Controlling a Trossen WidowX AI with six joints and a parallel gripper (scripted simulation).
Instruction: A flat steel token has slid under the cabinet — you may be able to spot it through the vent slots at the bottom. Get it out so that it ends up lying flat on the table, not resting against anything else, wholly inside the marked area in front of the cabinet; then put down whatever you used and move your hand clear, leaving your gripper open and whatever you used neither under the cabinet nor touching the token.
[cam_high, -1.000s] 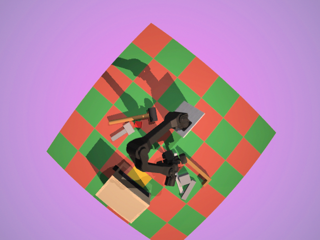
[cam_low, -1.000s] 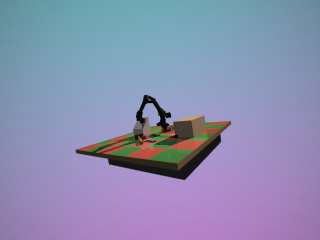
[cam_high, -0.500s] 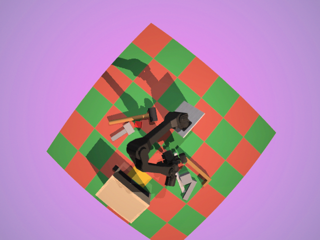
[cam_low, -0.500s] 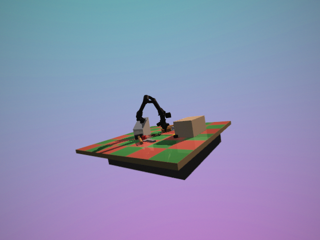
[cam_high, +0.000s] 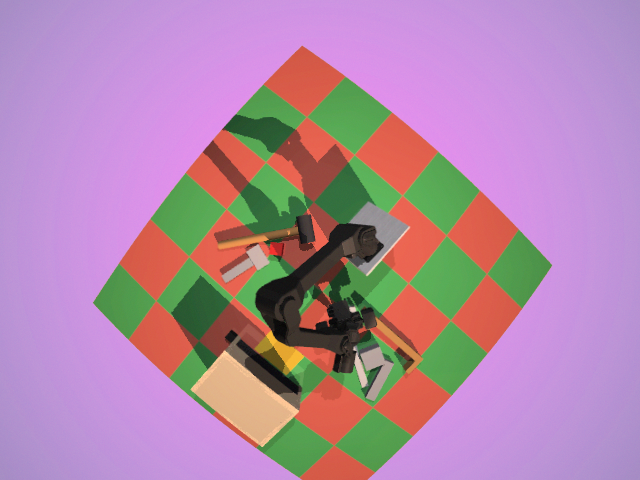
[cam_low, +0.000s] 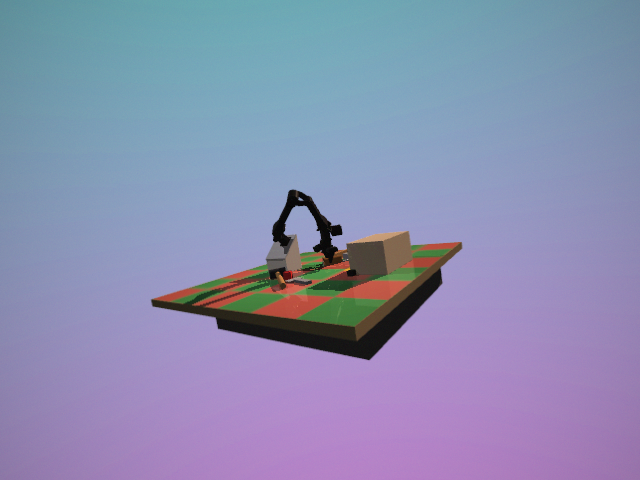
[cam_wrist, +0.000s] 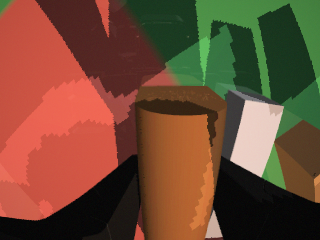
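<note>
Now: gripper tip 3 cm short of the grey block, 17 cm to the right of it and 1 cm below it. The rest, counted from my gripper tip: grey bar: 8 cm ahead, 26 cm to the left; then red cube: 1 cm behind, 33 cm to the right, 1 cm above; then pale bar: 2 cm behind, 2 cm to the left.
</note>
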